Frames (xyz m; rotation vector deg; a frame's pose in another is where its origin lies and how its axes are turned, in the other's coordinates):
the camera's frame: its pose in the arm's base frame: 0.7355 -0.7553 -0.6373 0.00 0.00 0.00
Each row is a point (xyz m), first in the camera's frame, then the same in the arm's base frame.
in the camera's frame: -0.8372 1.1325 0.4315
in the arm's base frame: -0.1017 0.3772 -0.2058
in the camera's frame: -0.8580 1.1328 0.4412
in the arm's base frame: -0.1225 0.3775 -0.1961
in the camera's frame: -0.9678 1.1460 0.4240
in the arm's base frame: -0.2323 0.3907 -0.2133
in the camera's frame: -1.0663 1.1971 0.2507
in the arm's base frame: -0.3308 0.4418 -0.3866
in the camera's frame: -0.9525 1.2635 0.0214
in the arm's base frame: -0.2170 0.5082 -0.6159
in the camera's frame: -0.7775 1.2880 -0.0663
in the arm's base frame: -0.0420 0.5327 -0.7036
